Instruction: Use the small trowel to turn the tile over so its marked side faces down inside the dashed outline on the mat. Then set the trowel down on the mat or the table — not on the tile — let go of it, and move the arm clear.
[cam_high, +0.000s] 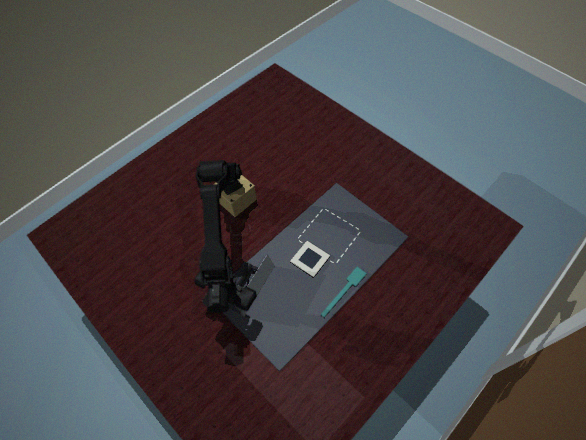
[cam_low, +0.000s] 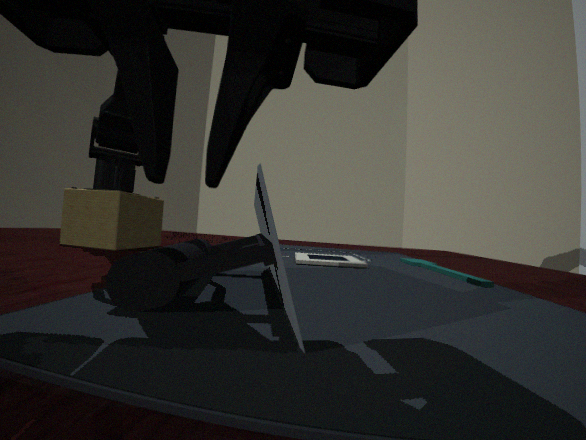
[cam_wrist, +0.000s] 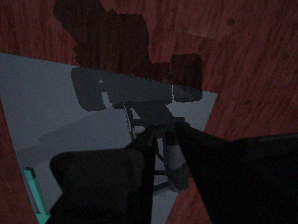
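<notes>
The trowel is 20 mm behind my gripper tip, 60 mm to the left of it and 40 mm below it. From my gripper tip the other things lie so: grey mat (40 mm ahead, 290 mm to the left, 80 mm below); then tile (10 mm ahead, 300 mm to the left, 60 mm below); then teal flat tool (170 mm ahead, 340 mm to the left, 60 mm below).
</notes>
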